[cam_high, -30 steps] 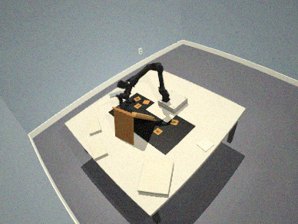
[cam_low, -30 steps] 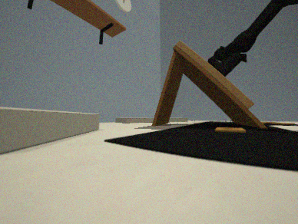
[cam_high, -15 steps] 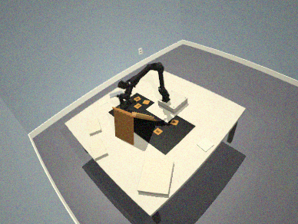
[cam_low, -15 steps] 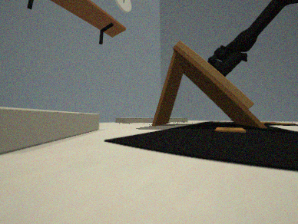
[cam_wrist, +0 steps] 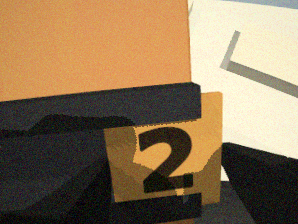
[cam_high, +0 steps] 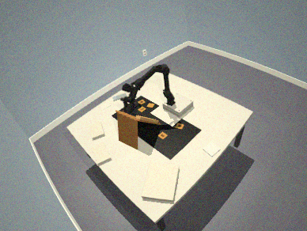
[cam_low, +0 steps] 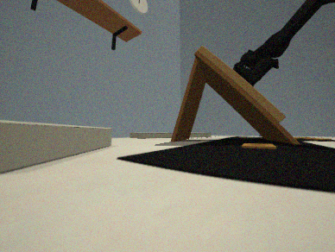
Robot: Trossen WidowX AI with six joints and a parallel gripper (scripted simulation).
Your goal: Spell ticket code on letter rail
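Now: gripper tip 80 mm past the white ticket, 110 mm to the right of it and 80 mm above it. The rest, counted from my gripper tip: grey-blue piece: 230 mm behind, 420 mm to the right, 170 mm below; black mat: 180 mm behind, 150 mm to the left, 170 mm below; letter tile: right at my gripper tip.
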